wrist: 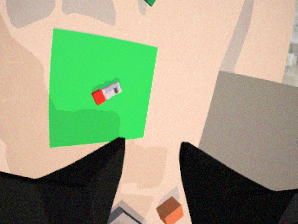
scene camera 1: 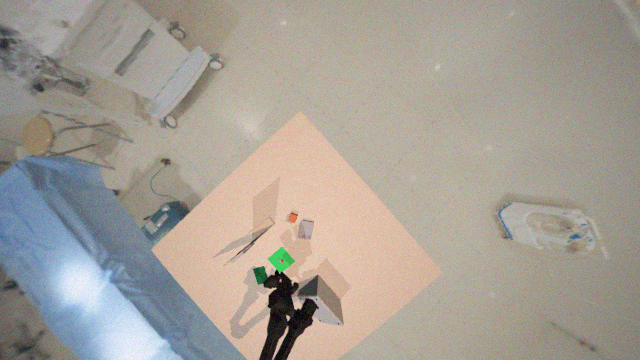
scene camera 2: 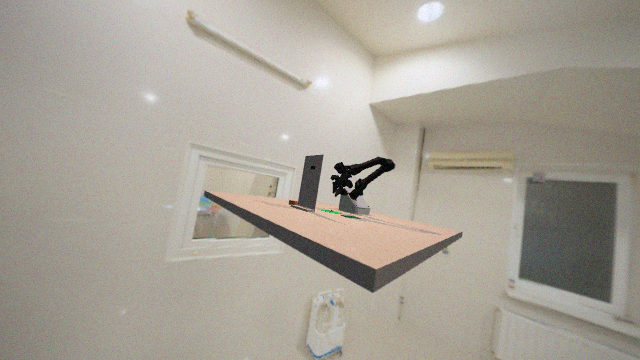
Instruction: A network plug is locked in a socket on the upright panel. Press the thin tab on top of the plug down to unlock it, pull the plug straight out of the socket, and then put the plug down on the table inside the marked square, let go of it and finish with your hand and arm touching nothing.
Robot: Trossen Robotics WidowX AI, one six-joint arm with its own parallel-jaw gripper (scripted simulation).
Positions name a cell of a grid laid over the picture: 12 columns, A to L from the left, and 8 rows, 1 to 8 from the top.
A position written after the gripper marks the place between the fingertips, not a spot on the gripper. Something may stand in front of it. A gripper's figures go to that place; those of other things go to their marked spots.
Scene:
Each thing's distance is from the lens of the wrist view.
gripper (wrist: G6): 0.10 m
green marked square (wrist: D3): 0.19 m

